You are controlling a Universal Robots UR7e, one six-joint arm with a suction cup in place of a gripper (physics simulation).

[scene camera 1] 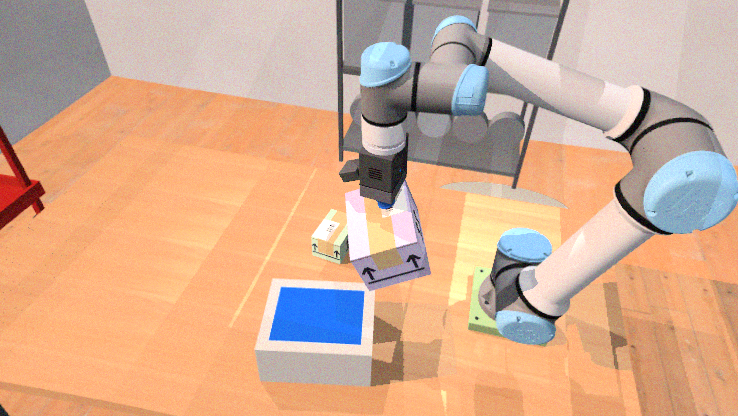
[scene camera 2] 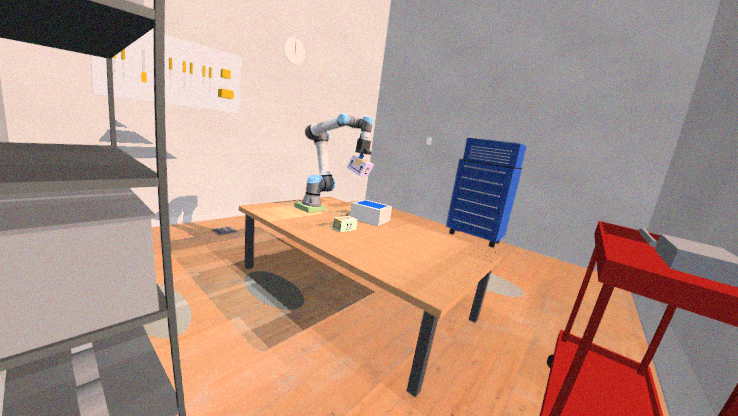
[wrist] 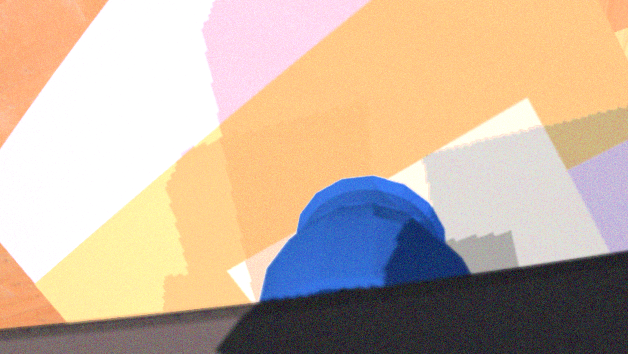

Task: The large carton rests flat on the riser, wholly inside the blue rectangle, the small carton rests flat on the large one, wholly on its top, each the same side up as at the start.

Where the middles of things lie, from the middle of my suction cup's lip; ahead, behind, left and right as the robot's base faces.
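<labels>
The small carton (scene camera 1: 330,241) is 230 mm ahead of my suction cup, 260 mm to the right of it and 420 mm below it; going by their middles, it is the farthest from my suction cup of the things named here. I also see the riser (scene camera 1: 318,332), 120 mm ahead of my suction cup and 60 mm to the left, and 400 mm below it. Then there is the large carton (scene camera 1: 386,246), 10 mm behind my suction cup, 20 mm to the left of it and 70 mm below. Going by their middles, the large carton is the nearest to my suction cup of the things named here.
</labels>
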